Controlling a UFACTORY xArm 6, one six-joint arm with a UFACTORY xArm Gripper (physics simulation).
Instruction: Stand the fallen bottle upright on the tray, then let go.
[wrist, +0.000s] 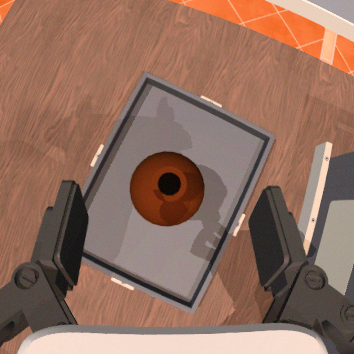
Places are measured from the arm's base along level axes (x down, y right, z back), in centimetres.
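Pixels of known places: gripper, fingertip midpoint: (170, 201).
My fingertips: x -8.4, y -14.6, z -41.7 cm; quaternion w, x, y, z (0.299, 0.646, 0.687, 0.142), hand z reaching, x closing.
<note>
For each thing: its top centre in the pictures, then the offset to it from my fingertips. "*": a spot on its surface instead. Level surfaces: height alone.
- orange-brown bottle, middle of its top: (168, 183) dz -1.3, dx +7.0, dy -0.2 cm
- grey tray, surface spot: (235, 119) * dz -12.6, dx +20.7, dy +6.3 cm
- brown wood-grain surface, its level: dx +23.0 cm
- pale-edged dark structure, surface spot: (318, 195) * dz -5.8, dx +20.0, dy +19.5 cm
The orange-brown bottle (150, 200) stands upright on the grey tray (235, 119), seen from above, with its dark round mouth facing up. It stands near the middle of the tray floor, apart from the walls. My gripper (170, 201) is wide open and empty, above the tray. Its two dark fingers show left and right of the bottle in the view, touching nothing. The bottle's lower sides are hidden under its round top.
The tray rests on a brown wood-grain surface (60, 90), with small pale markers beside its sides. A pale-edged dark structure (318, 195) stands at the right. Orange tiles (265, 22) show beyond the surface's far edge.
</note>
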